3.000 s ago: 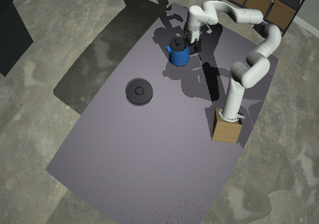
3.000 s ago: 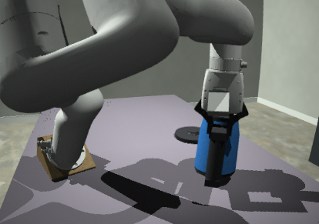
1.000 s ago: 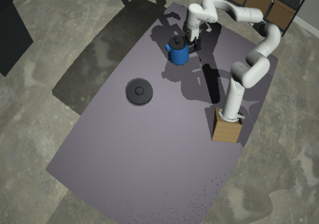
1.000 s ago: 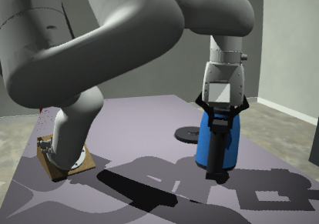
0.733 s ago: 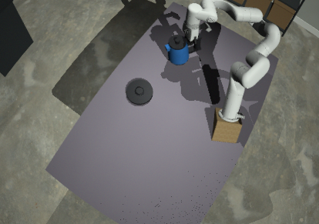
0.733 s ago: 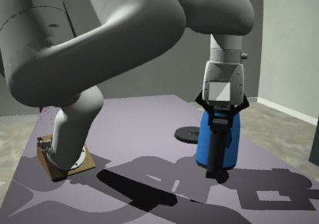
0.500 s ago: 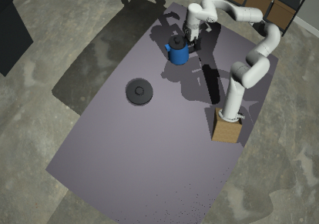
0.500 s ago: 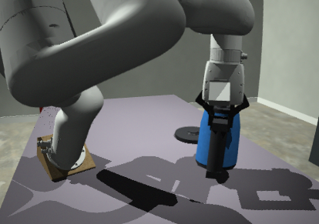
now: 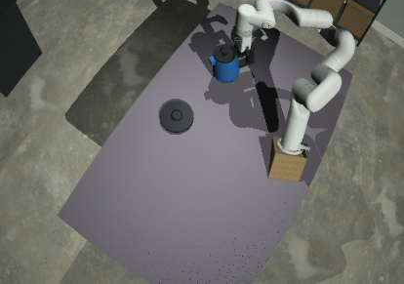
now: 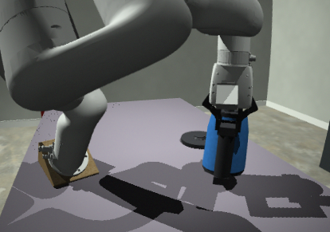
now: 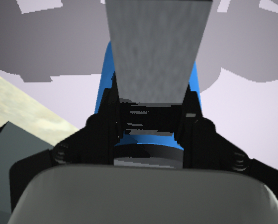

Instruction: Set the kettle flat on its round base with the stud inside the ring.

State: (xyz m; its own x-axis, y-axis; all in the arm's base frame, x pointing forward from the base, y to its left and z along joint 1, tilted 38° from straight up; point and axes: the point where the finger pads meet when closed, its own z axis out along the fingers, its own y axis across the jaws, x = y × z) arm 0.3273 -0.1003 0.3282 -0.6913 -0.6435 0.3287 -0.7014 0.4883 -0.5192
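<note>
My gripper is now 2 cm short of the blue kettle, 2 cm to the right of it and 5 cm above it. From my hand the other things lie so: round black base (16 cm ahead, 32 cm to the left, 18 cm below).
</note>
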